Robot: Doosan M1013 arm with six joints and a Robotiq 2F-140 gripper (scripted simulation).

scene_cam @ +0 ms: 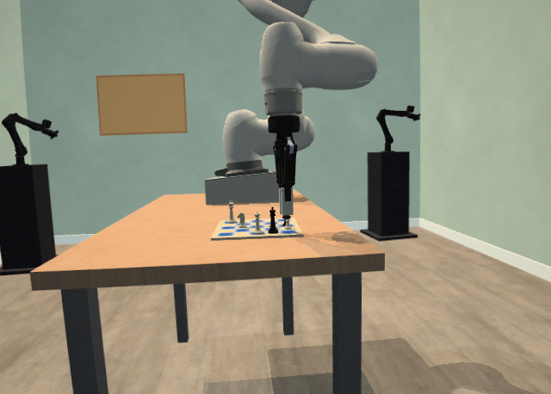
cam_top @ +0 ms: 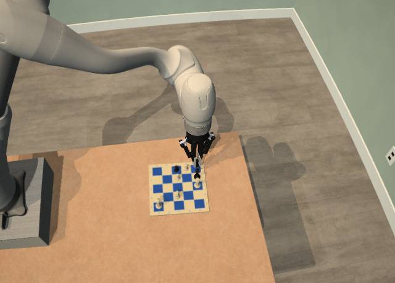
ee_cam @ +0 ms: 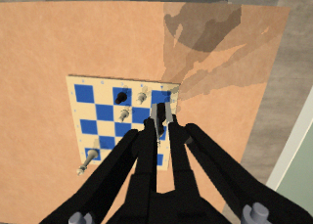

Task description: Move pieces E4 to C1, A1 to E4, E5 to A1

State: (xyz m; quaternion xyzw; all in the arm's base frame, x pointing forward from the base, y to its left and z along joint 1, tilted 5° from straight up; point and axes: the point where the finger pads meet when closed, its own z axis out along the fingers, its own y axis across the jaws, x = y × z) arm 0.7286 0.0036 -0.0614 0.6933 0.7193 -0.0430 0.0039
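Right now my hand is 170 mm past the tall white piece, 120 mm to the left of it and 50 mm above it. Round my hand: chessboard 90 mm behind, 80 mm below, 60 mm to the right.
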